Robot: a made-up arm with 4 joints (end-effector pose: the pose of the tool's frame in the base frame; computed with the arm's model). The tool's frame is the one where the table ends. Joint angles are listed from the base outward.
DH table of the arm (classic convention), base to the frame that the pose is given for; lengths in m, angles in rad. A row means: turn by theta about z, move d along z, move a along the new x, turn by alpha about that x. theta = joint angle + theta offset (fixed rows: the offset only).
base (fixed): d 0.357  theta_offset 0  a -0.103  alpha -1.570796
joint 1: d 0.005  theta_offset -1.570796  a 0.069  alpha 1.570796
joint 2: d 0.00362  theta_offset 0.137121  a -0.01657  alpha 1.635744
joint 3: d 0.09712  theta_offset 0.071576  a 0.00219  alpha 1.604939
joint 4: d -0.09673  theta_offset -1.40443  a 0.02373  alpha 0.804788
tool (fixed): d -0.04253  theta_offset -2.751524  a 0  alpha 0
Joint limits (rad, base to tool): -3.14..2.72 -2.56..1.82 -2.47..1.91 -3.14..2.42
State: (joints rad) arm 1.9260 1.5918 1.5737 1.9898
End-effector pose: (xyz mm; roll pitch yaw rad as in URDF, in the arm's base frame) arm 108.3 -112.7 268.2 0.7496 0.3179 -2.7435
Working (the frame after each row of the table, in the pose's form):
after base (fixed): -103.0 0.0 357.0 -1.5708 0.0000 0.0000
after joint 1: -38.3 5.0 333.0 0.0000 0.3552 0.0000
after joint 2: -34.6 -11.4 335.5 1.9869 -0.0548 1.7192
after joint 3: 53.9 3.8 298.3 -1.2418 -1.1354 -0.1506
after joint 4: 88.1 -89.8 297.8 -0.6040 -0.5648 0.0623

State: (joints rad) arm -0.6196 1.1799 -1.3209 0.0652
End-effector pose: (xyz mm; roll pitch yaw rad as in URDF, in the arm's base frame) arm -210.0 95.3 502.7 -2.2604 -0.4563 -2.9858
Working (the frame after each row of the table, in the pose's form):
after base (fixed): -103.0 0.0 357.0 -1.5708 0.0000 0.0000
after joint 1: -143.1 5.0 413.2 3.1416 -0.9512 -3.1416
after joint 2: -143.6 -11.0 407.7 -0.5701 -0.2058 1.7203
after joint 3: -191.3 -34.7 489.0 1.6377 -0.6015 0.4003
after joint 4: -216.7 61.0 478.4 2.4499 0.7353 0.4881

